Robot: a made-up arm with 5 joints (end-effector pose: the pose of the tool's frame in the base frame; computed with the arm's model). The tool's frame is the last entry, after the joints. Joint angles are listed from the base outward.
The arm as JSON. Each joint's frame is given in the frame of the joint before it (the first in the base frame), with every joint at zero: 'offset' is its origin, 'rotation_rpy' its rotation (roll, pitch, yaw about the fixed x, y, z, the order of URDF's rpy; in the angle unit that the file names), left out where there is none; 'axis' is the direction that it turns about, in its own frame. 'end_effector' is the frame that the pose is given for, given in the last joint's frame.
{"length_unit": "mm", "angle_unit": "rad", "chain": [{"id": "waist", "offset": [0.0, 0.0, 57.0], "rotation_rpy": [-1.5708, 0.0, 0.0], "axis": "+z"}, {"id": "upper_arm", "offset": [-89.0, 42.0, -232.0], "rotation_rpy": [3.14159, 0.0, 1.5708], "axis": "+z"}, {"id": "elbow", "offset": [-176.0, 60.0, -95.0], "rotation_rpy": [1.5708, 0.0, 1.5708], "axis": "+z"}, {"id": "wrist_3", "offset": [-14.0, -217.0, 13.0], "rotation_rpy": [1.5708, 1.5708, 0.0], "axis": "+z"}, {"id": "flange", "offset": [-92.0, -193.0, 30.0], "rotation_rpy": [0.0, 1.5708, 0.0], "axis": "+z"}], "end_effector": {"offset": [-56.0, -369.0, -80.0], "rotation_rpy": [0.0, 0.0, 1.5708]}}
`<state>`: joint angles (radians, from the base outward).
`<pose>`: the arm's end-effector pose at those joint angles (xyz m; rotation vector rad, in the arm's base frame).
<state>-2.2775 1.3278 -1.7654 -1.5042 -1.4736</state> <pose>0.5957 -0.1135 0.2932 0.7542 2.0610 -1.8549</pose>
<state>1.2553 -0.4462 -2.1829 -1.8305 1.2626</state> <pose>-0.2043 0.1132 0.1553 1.6766 -1.3159 0.3247</pose>
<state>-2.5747 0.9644 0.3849 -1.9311 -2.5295</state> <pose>-0.0461 0.2095 -0.4015 -1.0420 -0.0365 -2.0754</pose>
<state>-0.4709 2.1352 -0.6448 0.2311 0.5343</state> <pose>0.2802 -0.3987 -0.3613 -1.3978 -2.0034 0.3662</pose>
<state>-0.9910 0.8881 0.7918 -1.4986 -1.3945</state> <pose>-0.1472 0.1970 0.5485 -1.6879 1.7176 0.5778</pose>
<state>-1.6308 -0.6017 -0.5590 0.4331 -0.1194</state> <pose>-0.4782 -0.1550 -0.4393 -0.3422 -0.5996 0.3077</pose>
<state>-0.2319 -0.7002 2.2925 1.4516 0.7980</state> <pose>0.4188 0.0310 0.4506 1.2593 0.3433 -1.5481</pose>
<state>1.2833 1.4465 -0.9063 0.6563 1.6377</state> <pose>-0.1163 -0.4475 0.2878 0.1091 0.7352 2.4157</pose>
